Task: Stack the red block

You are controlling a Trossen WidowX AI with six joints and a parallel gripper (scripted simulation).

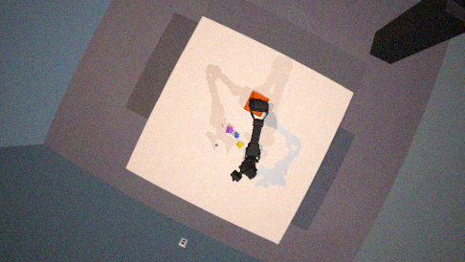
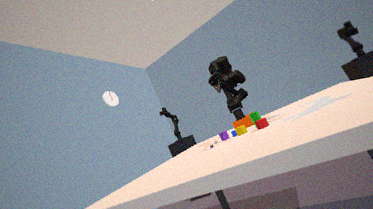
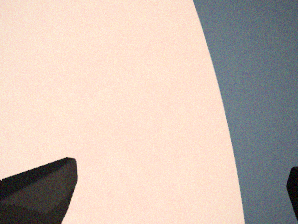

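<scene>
Right now my gripper tip is 9 cm past the red block, 7 cm to the right of it and 16 cm above it. Round my gripper tip: yellow block (19 cm behind, 4 cm to the right, 16 cm below); blue block (24 cm behind, 9 cm to the right, 16 cm below); tiny dark speck (12 cm behind, 20 cm to the right, 17 cm below).
</scene>
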